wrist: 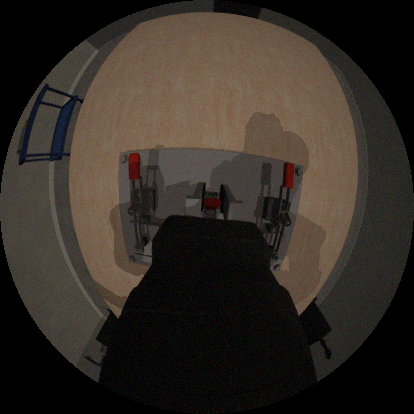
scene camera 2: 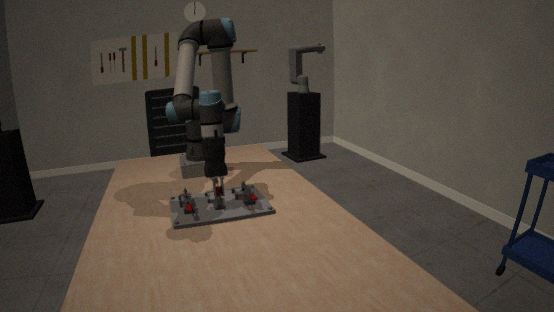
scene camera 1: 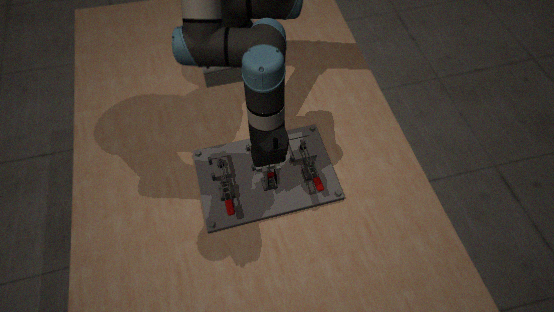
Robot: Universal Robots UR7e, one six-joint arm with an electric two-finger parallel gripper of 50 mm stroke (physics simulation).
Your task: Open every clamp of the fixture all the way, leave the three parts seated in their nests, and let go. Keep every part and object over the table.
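Places are measured from the arm's base along level axes (x right, y back, z down), in centimetres.
Where they show: gripper, between the fingertips: (wrist: pixel 211 191) (scene camera 2: pixel 219 195) (scene camera 1: pixel 271 181); arm's base, origin of its link: (scene camera 2: pixel 201 156).
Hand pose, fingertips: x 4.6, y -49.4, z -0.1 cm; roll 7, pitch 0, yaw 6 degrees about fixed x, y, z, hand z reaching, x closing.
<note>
Each offset is from my fingertips to the top centre of the thing. "*": to the spot under its first point. Level surfaces: height alone.
The grey fixture plate {dx -0.4, dy +5.5, dz +5.5 cm} (scene camera 1: pixel 250 212) (scene camera 2: pixel 225 216) (wrist: pixel 225 160) lies on the table and carries three toggle clamps with red handles. My gripper (scene camera 1: pixel 271 175) (scene camera 2: pixel 218 187) (wrist: pixel 211 191) points down over the plate's middle, shut on the middle clamp's red handle {dx -0.1, dy +1.2, dz -3.0 cm} (scene camera 1: pixel 271 175) (scene camera 2: pixel 218 191) (wrist: pixel 212 203), which stands raised. In scene camera 1, the left clamp's red handle {dx +11.2, dy -2.3, dz +0.8 cm} (scene camera 1: pixel 229 207) (scene camera 2: pixel 189 207) (wrist: pixel 288 175) and the right clamp's red handle {* dx -10.6, dy -4.1, dz +0.6 cm} (scene camera 1: pixel 318 184) (scene camera 2: pixel 253 197) (wrist: pixel 134 166) lie low toward the plate's front edge. The three parts cannot be made out clearly; the arm and clamps hide much of the nests.
The wooden table {dz +7.0 cm} (scene camera 1: pixel 150 270) (scene camera 2: pixel 240 270) (wrist: pixel 200 75) bears the plate, with the robot's base at its back. The outer clamps stand close on both sides of the gripper. A blue cart (scene camera 2: pixel 535 250) (wrist: pixel 61 130) stands on the floor away from the table.
</note>
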